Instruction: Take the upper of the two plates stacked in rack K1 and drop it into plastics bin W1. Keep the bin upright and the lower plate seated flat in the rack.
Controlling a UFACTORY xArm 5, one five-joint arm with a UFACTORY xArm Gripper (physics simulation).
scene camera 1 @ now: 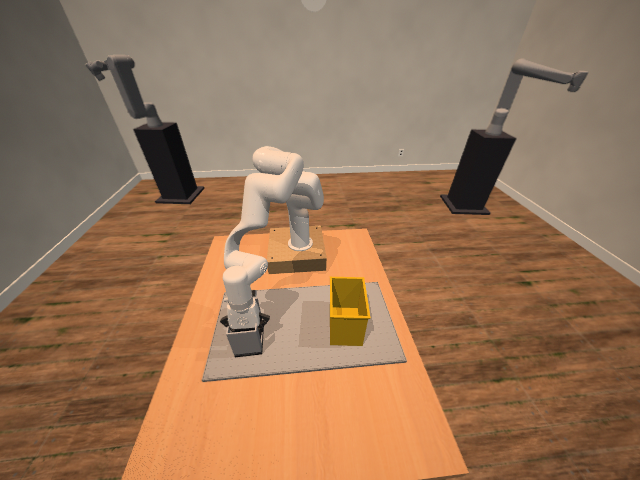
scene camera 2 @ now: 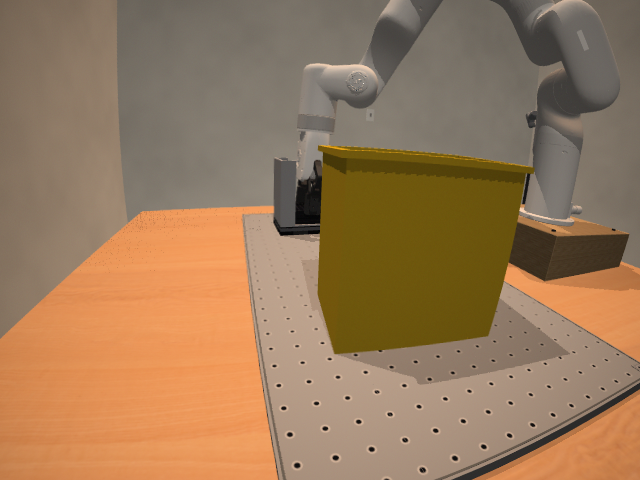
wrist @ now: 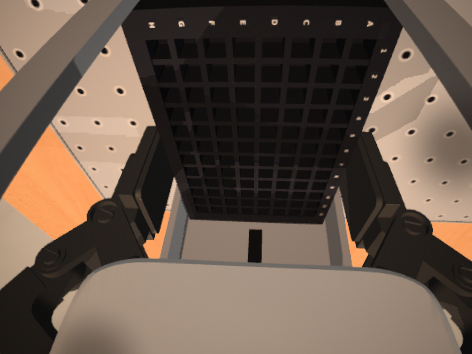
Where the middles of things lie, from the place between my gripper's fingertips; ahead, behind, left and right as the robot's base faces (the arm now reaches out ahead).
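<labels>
The yellow bin W1 (scene camera 2: 414, 246) is 360 mm to the left of my hand, and it's also 80 mm behind it and 50 mm above it.
</labels>
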